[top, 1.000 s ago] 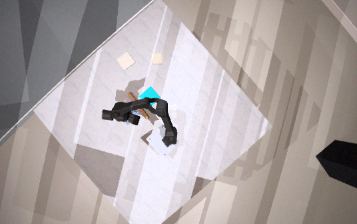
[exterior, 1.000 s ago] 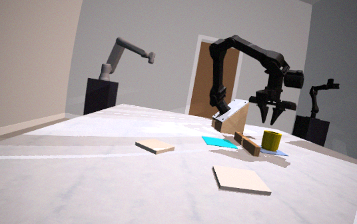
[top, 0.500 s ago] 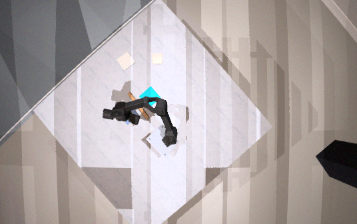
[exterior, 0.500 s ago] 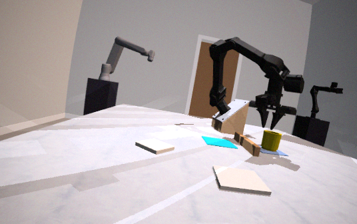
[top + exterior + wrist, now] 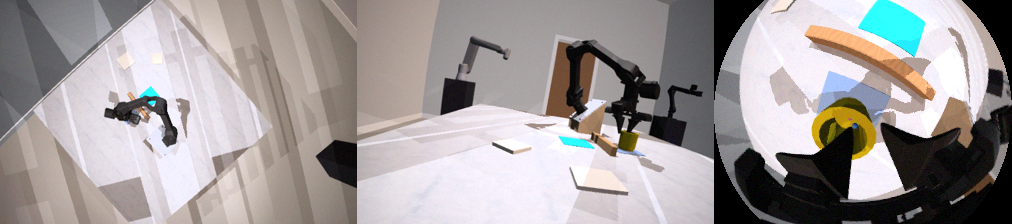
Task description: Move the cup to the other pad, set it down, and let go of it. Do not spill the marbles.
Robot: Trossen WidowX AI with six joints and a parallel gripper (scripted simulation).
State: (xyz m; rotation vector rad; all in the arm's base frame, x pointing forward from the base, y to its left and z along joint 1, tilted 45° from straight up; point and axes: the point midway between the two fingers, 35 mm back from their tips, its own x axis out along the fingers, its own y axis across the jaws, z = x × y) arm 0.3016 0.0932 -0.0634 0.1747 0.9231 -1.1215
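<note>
The yellow cup is 2 cm below my gripper tip, 2 cm ahead of it and 1 cm to the left of it. Also, from my gripper tip: wooden bar 9 cm to the right, 5 cm below, 2 cm ahead; pale blue pad 6 cm below, 2 cm ahead, 1 cm to the left; cyan pad 19 cm to the right, 6 cm below, 3 cm ahead.
</note>
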